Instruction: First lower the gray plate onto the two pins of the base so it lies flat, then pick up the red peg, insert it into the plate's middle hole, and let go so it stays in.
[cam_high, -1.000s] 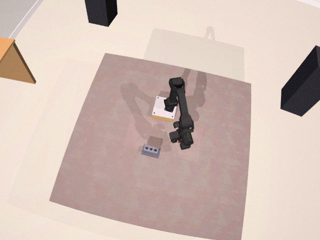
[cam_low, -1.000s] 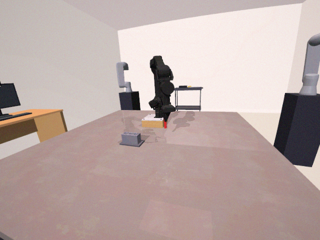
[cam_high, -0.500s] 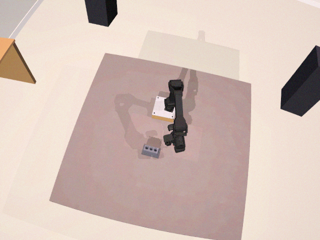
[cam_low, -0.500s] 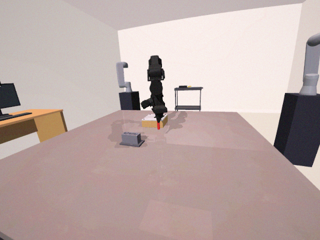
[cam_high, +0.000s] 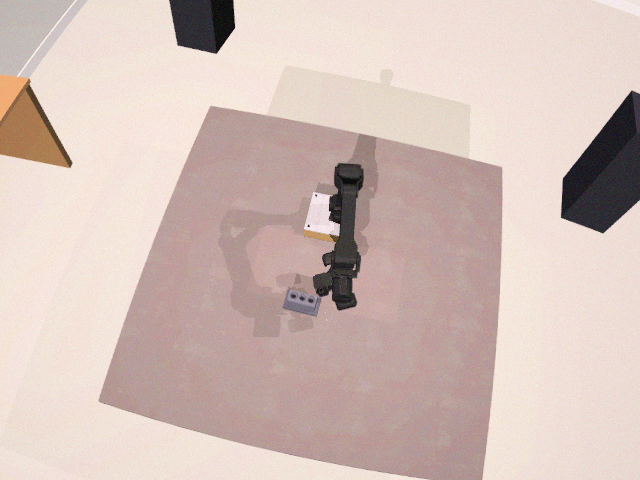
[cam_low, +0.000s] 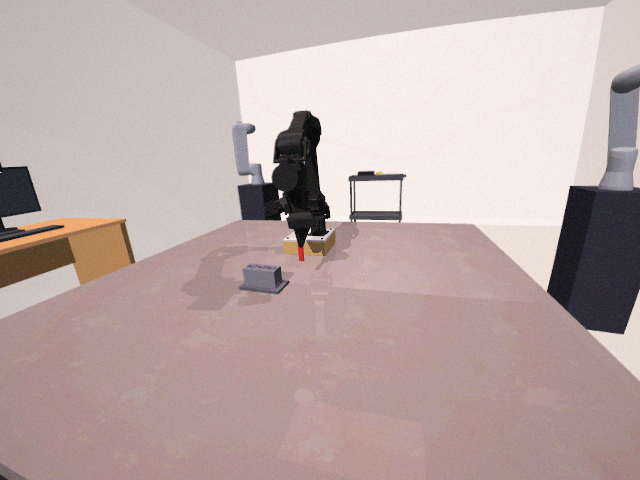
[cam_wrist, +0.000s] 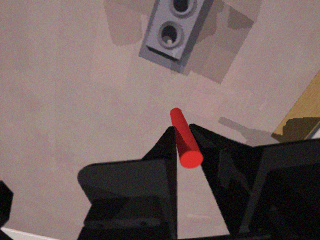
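The gray plate lies 5 cm ahead of my gripper tip, 10 cm to the right of it and 7 cm below it. Round my gripper tip: red peg right at my gripper tip.
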